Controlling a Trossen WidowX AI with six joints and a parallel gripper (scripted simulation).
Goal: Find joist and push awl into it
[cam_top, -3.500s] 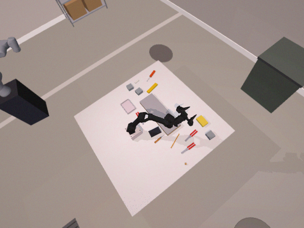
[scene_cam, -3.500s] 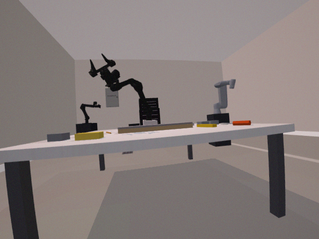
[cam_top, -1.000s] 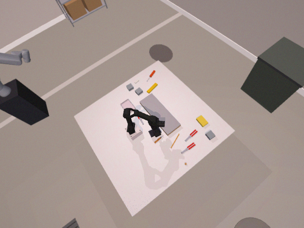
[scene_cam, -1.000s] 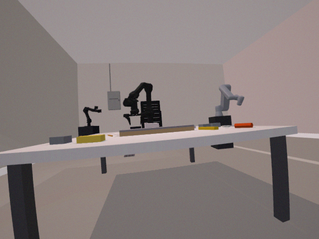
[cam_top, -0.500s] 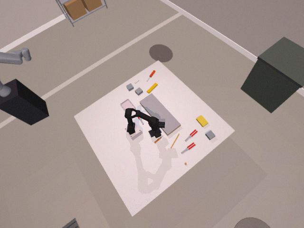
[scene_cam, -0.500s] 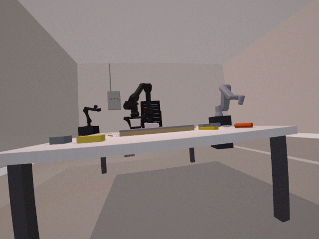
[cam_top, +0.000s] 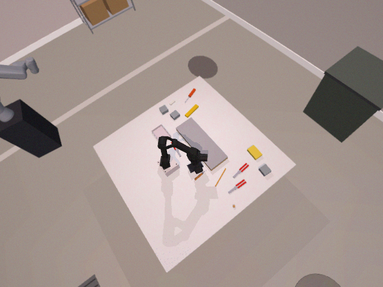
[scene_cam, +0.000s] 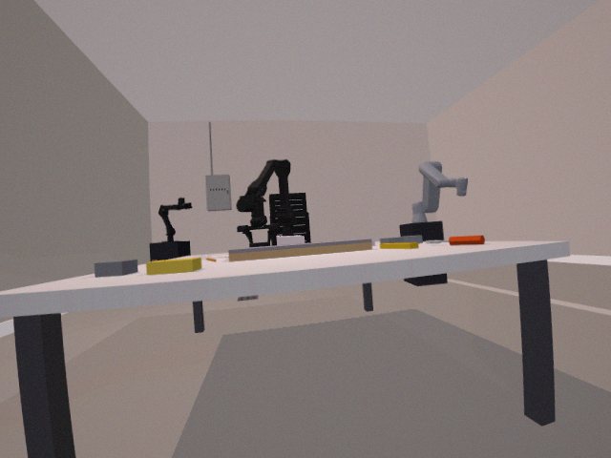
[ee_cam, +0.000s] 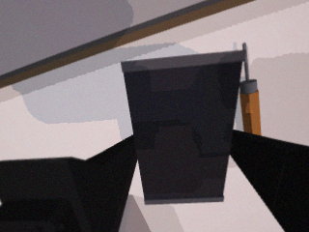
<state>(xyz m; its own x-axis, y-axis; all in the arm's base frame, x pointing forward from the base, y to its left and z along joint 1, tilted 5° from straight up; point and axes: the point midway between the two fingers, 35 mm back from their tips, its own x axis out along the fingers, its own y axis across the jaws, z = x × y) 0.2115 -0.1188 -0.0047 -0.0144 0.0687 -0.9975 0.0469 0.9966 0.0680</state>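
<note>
Now: gripper tip 30 mm short of the square light and 40 mm above it. Also, from my gripper tip: orange pencil (140 mm ahead, 180 mm to the right, 40 mm below); stud finder (20 mm ahead, 30 mm below); awl (20 mm ahead, 80 mm to the right, 30 mm below).
</note>
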